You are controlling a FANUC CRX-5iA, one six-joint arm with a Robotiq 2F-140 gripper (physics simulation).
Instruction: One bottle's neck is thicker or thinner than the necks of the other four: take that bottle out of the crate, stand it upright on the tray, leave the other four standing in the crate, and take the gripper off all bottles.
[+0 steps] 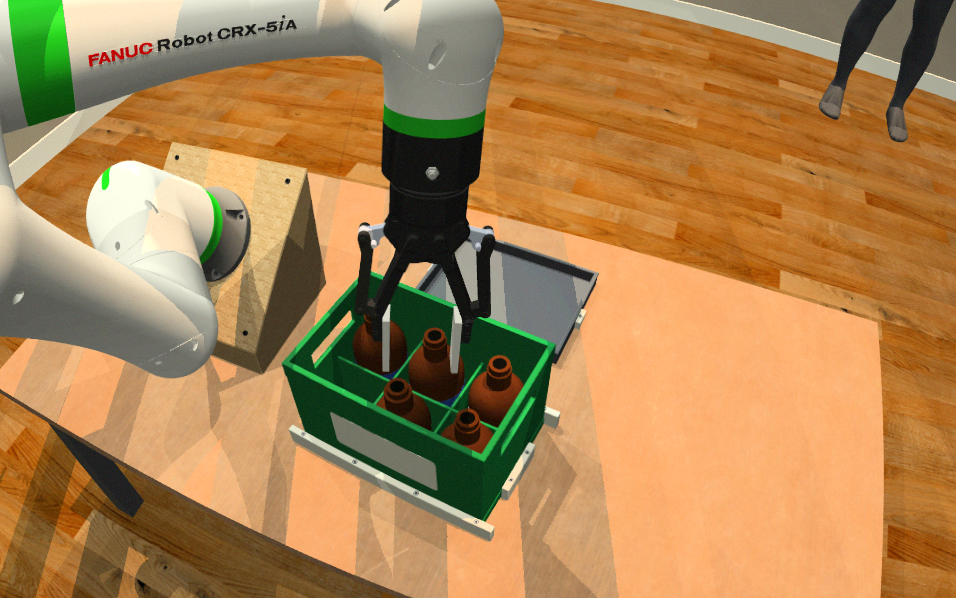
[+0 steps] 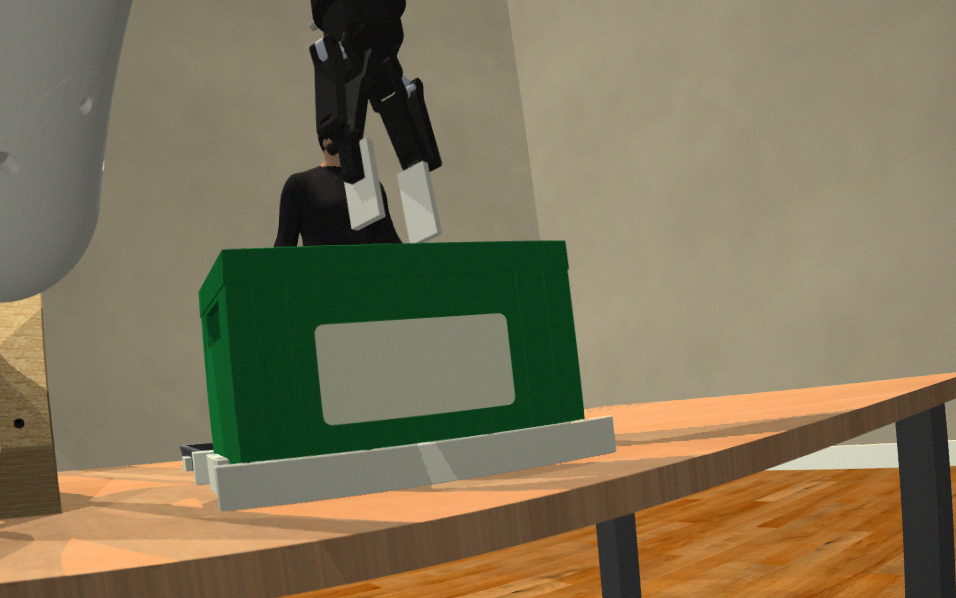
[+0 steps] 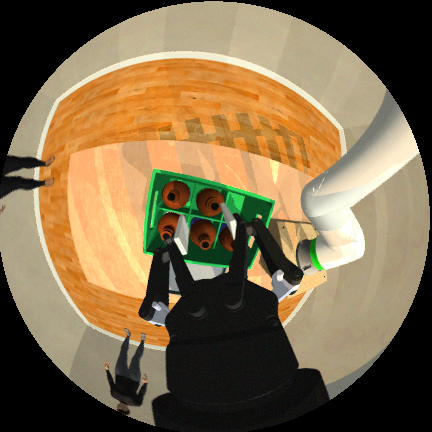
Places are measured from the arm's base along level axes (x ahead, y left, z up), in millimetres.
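Pixels of known places: gripper, fingertip midpoint: point(image 1: 419, 363) point(image 2: 398, 231) point(image 3: 203, 216); arm's base, origin of the base link: point(image 1: 212, 234) point(image 3: 306, 257).
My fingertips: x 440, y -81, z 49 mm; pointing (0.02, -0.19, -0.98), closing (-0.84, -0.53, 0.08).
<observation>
Ahead of a thing's pixels: the offset from my fingertips to its middle. "*": to the spot under its first point.
The green crate {111 mm down, 21 mm back, 26 mm left} point(image 1: 313, 398) point(image 2: 274, 296) point(image 3: 148, 215) holds five upright brown bottles. In its back row stand a left bottle {114 mm down, 113 mm back, 69 mm left} point(image 1: 380, 349) point(image 3: 227, 240), a middle bottle {114 mm down, 24 mm back, 70 mm left} point(image 1: 431, 370) point(image 3: 202, 233) and a right bottle {114 mm down, 66 mm ahead, 70 mm left} point(image 1: 493, 398) point(image 3: 169, 222). In front stand a middle bottle {114 mm down, 22 mm back, 19 mm right} point(image 1: 405, 409) point(image 3: 209, 200) and a right bottle {114 mm down, 70 mm ahead, 17 mm right} point(image 1: 458, 440) point(image 3: 176, 194). The front left compartment is empty. A finger hides the back left neck; I cannot tell which neck differs. My gripper point(image 1: 420, 363) point(image 2: 394, 229) point(image 3: 203, 216) is partly open and empty, above the crate around its back middle. The grey tray {* 194 mm down, 8 mm ahead, 341 mm left} point(image 1: 542, 296) lies behind the crate.
Pale strips line the crate's base, including a long front strip {* 169 mm down, 17 mm back, 77 mm right} point(image 1: 384, 480) point(image 2: 338, 468). A wooden block point(image 1: 278, 282) bearing the arm's base stands left of the crate. The crate walls and dividers surround the bottles. A person point(image 2: 320, 204) stands beyond the table.
</observation>
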